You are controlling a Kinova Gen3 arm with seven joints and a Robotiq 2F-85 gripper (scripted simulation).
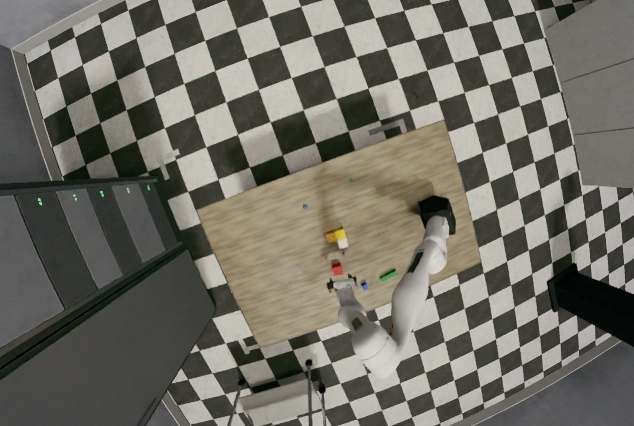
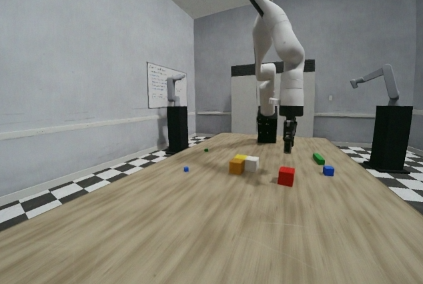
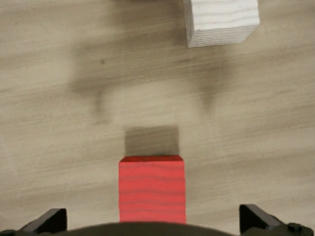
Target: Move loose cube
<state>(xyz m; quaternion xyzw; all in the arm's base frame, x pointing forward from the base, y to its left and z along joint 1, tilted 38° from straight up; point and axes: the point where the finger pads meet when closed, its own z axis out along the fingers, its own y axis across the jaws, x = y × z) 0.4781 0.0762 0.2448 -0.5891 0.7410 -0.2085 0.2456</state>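
My hand is 100 mm above the red cube. Round my hand: green block: 250 mm behind, 180 mm to the left, 110 mm below.
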